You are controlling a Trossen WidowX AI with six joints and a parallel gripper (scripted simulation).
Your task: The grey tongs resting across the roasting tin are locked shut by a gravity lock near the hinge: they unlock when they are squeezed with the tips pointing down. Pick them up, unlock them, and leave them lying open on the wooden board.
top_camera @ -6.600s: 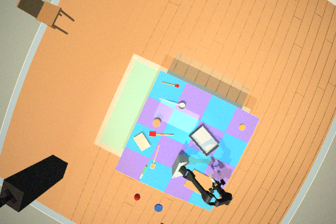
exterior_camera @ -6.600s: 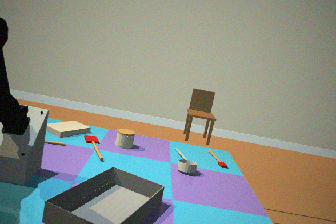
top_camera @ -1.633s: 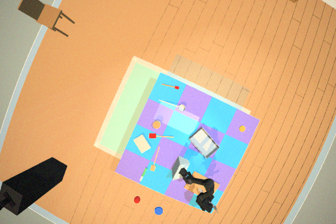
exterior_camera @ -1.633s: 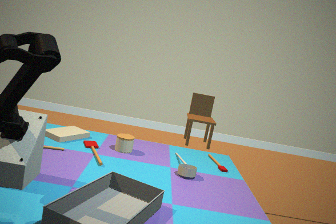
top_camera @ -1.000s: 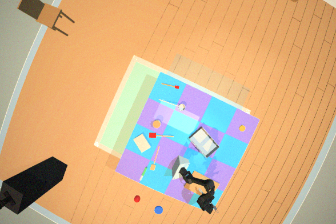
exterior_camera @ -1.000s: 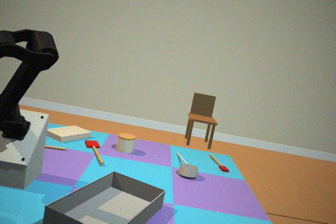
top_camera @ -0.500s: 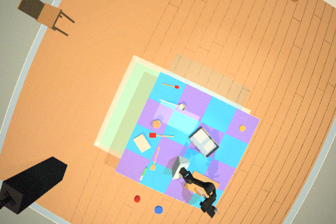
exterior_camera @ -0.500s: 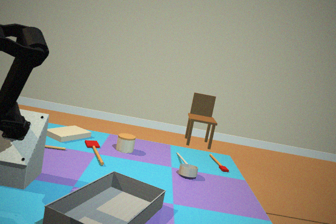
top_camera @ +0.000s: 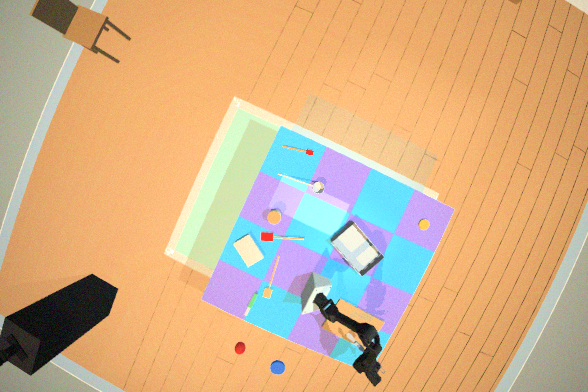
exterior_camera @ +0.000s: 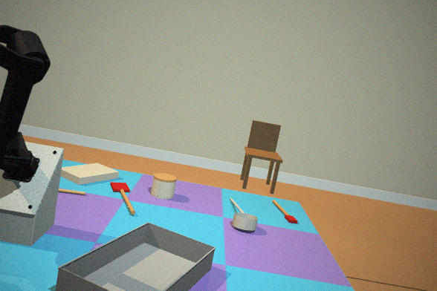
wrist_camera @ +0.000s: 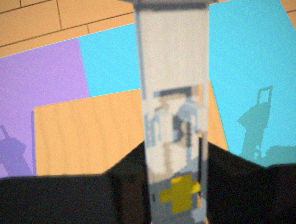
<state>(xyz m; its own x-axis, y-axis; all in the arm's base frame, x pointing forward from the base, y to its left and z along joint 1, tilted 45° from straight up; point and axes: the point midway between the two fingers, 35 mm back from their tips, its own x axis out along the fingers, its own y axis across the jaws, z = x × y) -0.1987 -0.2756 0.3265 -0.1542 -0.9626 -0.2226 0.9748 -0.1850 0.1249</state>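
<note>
Right now the yellow lock piece is 3 cm above my gripper tip, 2 cm to the left of it and 1 cm ahead of it. The rest, counted from my gripper tip: cream block 94 cm to the left, 23 cm ahead, 15 cm below; wooden board 15 cm below, 8 cm to the left, 5 cm ahead; roasting tin 54 cm ahead, 31 cm to the left, 13 cm below.
</note>
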